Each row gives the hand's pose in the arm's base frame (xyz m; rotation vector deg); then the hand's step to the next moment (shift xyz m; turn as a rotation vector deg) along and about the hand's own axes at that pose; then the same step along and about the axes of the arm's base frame.
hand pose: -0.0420 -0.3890 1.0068 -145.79 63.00 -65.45
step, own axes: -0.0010 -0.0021 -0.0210 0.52 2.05 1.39
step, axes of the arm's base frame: -0.0139 0.0055 0.0150 0.04 -2.05 -1.49
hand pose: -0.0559 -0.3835 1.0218 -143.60 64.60 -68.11
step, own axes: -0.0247 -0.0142 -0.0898 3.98 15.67 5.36
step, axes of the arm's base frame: -0.0662 0.0426 0.0517 -3.46 -14.74 -7.80
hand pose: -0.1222 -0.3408 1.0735 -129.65 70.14 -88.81
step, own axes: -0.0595 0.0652 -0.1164 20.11 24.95 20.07
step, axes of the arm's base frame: -0.1401 0.0342 -0.0232 5.98 -36.50 -7.84
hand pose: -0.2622 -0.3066 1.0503 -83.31 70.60 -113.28
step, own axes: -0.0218 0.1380 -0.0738 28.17 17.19 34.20
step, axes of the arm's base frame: -0.0833 -0.0271 -0.1315 17.08 -44.16 4.12
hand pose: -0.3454 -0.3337 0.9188 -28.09 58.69 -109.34
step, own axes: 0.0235 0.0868 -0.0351 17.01 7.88 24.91
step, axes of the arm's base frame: 0.0092 -0.0266 -0.0923 11.88 -27.97 6.99
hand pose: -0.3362 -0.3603 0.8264 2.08 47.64 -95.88
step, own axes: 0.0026 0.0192 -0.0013 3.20 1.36 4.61
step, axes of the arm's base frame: 0.0154 -0.0022 -0.0117 2.10 -5.22 1.32
